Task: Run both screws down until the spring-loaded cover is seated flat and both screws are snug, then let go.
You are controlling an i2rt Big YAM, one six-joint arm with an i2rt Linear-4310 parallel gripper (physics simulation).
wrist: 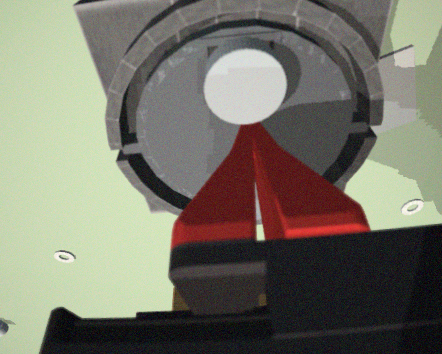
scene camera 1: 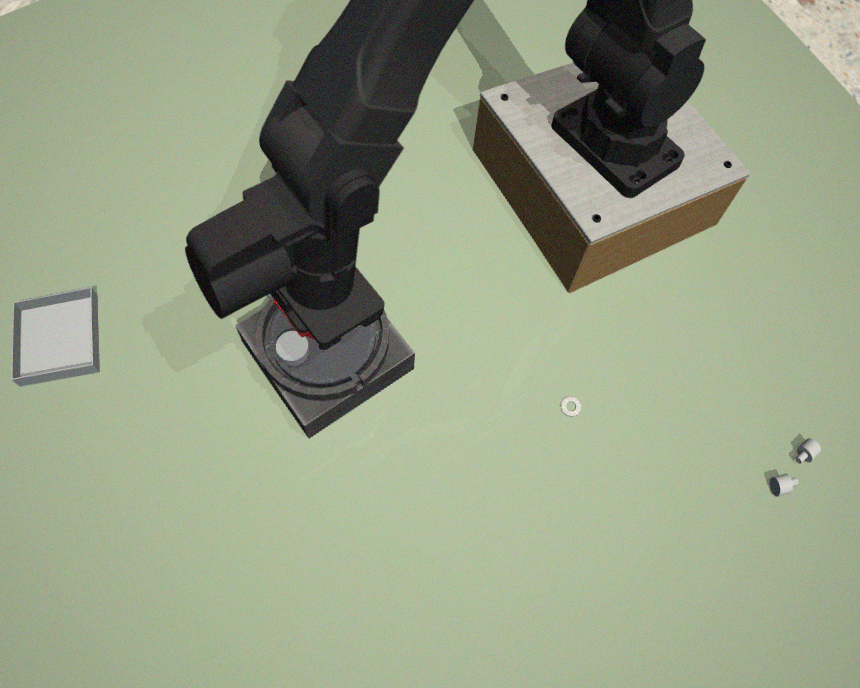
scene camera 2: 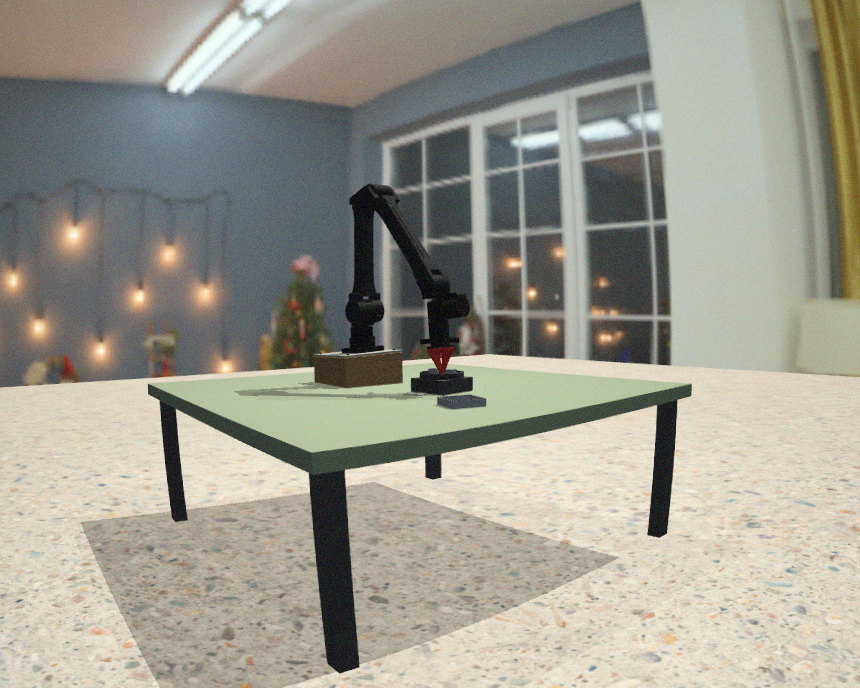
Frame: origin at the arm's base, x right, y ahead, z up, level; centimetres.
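Seen in the pictures: gripper, fingertip midpoint: point(wrist: 250, 130) point(scene camera 1: 317, 333) point(scene camera 2: 442, 373); arm's base, link origin: point(scene camera 1: 616, 144) point(scene camera 2: 363, 351).
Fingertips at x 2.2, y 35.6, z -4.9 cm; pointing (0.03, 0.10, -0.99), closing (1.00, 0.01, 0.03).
Note:
Pixels of each thing's middle, then the offset from my fingertips to it.
- round grey cover, body centre: point(wrist: 243, 125) point(scene camera 1: 323, 338) dx -0.3, dy -0.4, dz -1.0 cm
- square dark grey base, body centre: point(wrist: 240, 110) point(scene camera 1: 324, 343) point(scene camera 2: 441, 381) dx -0.3, dy -0.4, dz -2.3 cm
- screw with a broad white head, body centre: point(wrist: 241, 69) point(scene camera 1: 294, 353) dx -0.2, dy +2.8, dz -0.3 cm
- shallow square tray, body centre: point(scene camera 1: 55, 336) point(scene camera 2: 461, 401) dx +18.2, dy +21.9, dz -4.1 cm
- small white ring, body centre: point(scene camera 1: 570, 406) point(wrist: 64, 256) dx -19.1, dy -16.5, dz -5.0 cm
- pale flat piece, body centre: point(wrist: 383, 96) dx +9.0, dy -2.0, dz -5.0 cm
A round grey cover point(scene camera 1: 337, 364) point(wrist: 172, 130) sits inside the raised ring of a square dark grey base point(scene camera 1: 309, 419) point(scene camera 2: 441, 385) point(wrist: 92, 47). One screw with a broad white head point(scene camera 1: 291, 347) point(wrist: 245, 86) stands on the cover. The other screw does not show; the fingers and arm block that part of the cover. My gripper point(scene camera 2: 441, 371) point(wrist: 250, 130) points down over the cover, its red fingers shut with the tips together and nothing visible between them. In the wrist view the tips end at the near edge of the white head; whether they touch it or the cover cannot be told.
A shallow square tray point(scene camera 1: 55, 376) point(scene camera 2: 461, 401) lies beside the base. A small white ring point(scene camera 1: 563, 406) and two small grey knobbed parts point(scene camera 1: 809, 450) point(scene camera 1: 781, 485) lie on the table. The arm's wooden mounting box point(scene camera 1: 530, 193) point(scene camera 2: 358, 369) stands behind. A pale flat piece point(wrist: 400, 107) partly shows beside the base.

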